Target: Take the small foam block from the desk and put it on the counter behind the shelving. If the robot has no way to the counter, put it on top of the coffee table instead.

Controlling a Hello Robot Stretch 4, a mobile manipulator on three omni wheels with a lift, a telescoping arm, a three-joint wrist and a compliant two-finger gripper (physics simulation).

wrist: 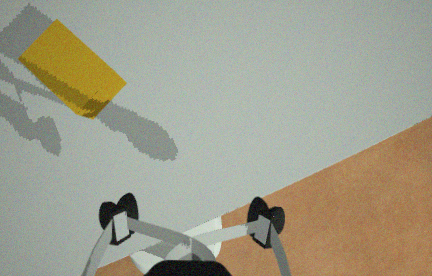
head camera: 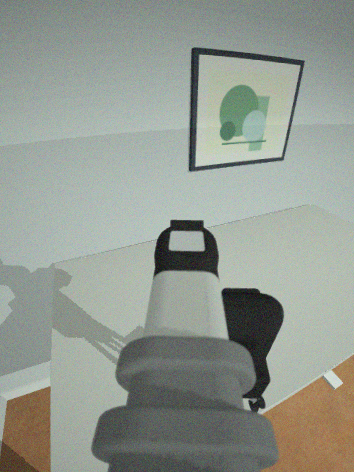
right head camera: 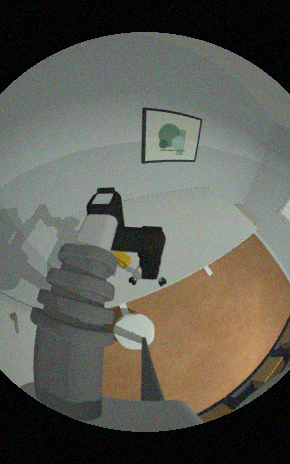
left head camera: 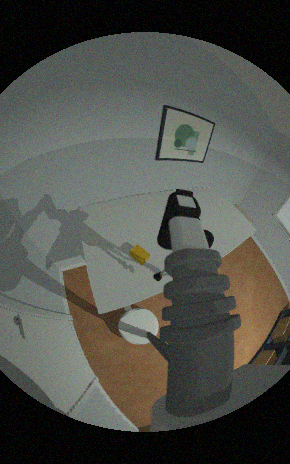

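Where they show: gripper, fingertip midpoint: (wrist: 193, 211) (right head camera: 146, 282) (left head camera: 169, 278); robot's base, origin of the base link: (right head camera: 134, 330) (left head camera: 137, 325).
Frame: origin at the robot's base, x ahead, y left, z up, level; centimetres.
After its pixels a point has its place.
The small foam block, a yellow box shape (left head camera: 140, 254) {y 4.7, x 40.5, z 96.6 cm} (right head camera: 121, 259) {y 4.4, x 39.7, z 96.7 cm} (wrist: 75, 67) {y 4.3, x 41.5, z 96.6 cm}, lies on the pale desk (head camera: 280, 260) {y -41.0, x 84.1, z 92.1 cm} (left head camera: 115, 220) {y 22.3, x 66.9, z 92.1 cm} (right head camera: 200, 225) {y -47.1, x 71.6, z 92.1 cm} (wrist: 300, 75) {y -21.6, x 43.3, z 92.1 cm}. In the head camera view the block does not show; the arm covers part of the desk. My gripper (right head camera: 147, 281) {y -8.8, x 27.6, z 99.1 cm} (wrist: 193, 211) {y -8.8, x 27.6, z 99.1 cm} is open and empty, pointing down near the desk's front edge. In the wrist view the block is up and left of both fingertips, apart from them. The gripper's shadow falls beside the block. The counter and coffee table cannot be made out.
A round white seat or small table (left head camera: 145, 317) {y -6.7, x 9.5, z 18.7 cm} (right head camera: 137, 322) {y -3.2, x 9.6, z 18.7 cm} stands by the desk's front edge. Dark shelving with brown boxes (left head camera: 280, 327) {y -241.0, x -68.3, z 19.2 cm} (right head camera: 268, 371) is at the lower right. A framed picture (head camera: 240, 110) {y -22.6, x 116.2, z 146.5 cm} hangs on the wall behind the desk.
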